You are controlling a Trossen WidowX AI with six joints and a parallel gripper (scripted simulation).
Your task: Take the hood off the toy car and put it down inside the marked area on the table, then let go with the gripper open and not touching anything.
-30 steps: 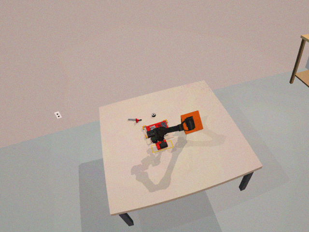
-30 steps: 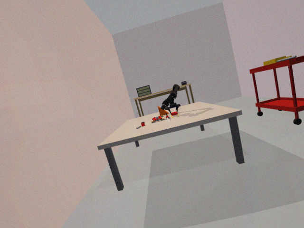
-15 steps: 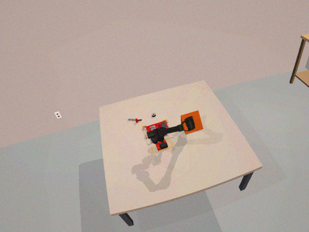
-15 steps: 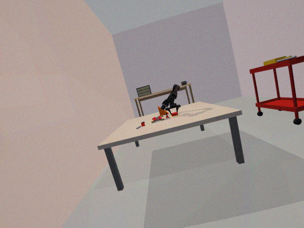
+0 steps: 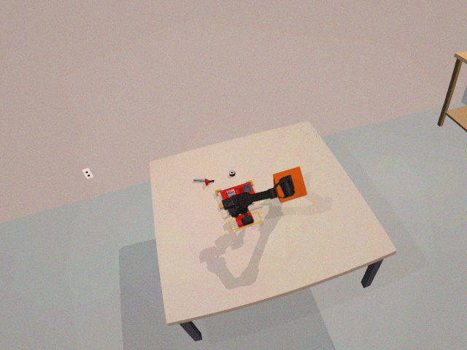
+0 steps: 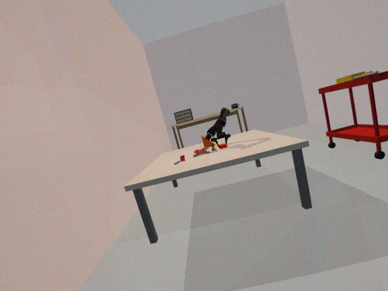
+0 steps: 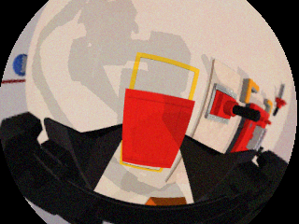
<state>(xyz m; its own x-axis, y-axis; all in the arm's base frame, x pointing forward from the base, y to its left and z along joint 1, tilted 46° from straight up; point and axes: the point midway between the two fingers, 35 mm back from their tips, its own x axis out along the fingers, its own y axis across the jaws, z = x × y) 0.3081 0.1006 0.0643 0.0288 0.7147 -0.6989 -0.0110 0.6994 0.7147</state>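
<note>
Now: gripper tip 10 mm below the hood.
</note>
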